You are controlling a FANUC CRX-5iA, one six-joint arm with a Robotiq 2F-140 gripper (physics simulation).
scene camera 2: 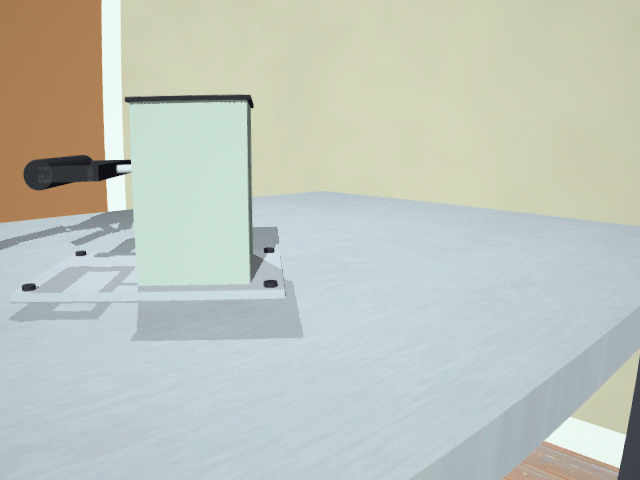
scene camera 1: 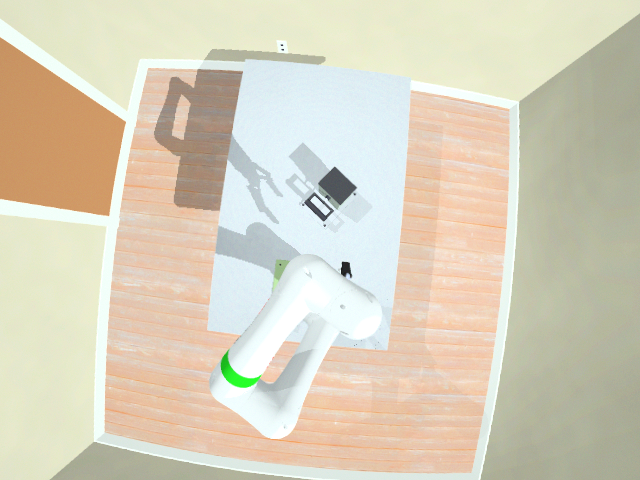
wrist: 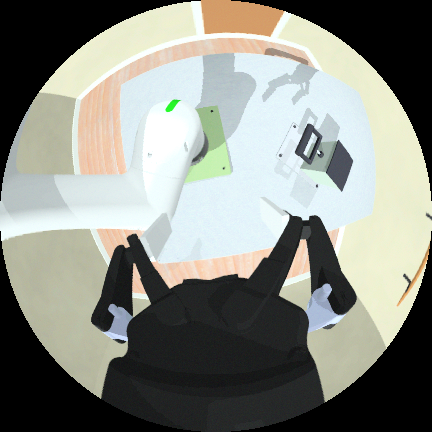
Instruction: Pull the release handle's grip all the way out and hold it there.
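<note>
The release handle's grip, a black rectangular loop (scene camera 1: pixel 314 211) (scene camera 2: pixel 67 171) (wrist: pixel 302 141), sticks out from one side of a pale green box (scene camera 2: pixel 191 191) (wrist: pixel 320 170) with a dark lid (scene camera 1: pixel 337 184) (wrist: pixel 341 164). A short stretch of white rod (scene camera 2: pixel 124 168) shows between grip and box. The box stands on a thin pale base plate (scene camera 2: pixel 206 295) with dark bolts. My gripper (wrist: pixel 213 214) is open and empty, well apart from the grip, which lies beyond its right finger in the wrist view. In scene camera 1 the arm hides most of the gripper; it does not show in scene camera 2.
The box stands on a pale grey table (scene camera 1: pixel 320 113) (scene camera 2: pixel 413 320) (wrist: pixel 250 185). My white arm (scene camera 1: pixel 273 330) (wrist: pixel 165 165) rises from a green mounting plate (scene camera 1: pixel 281 267) (wrist: pixel 217 162) at the table's near part. Wood flooring (scene camera 1: pixel 454 258) surrounds the table, with walls beyond.
</note>
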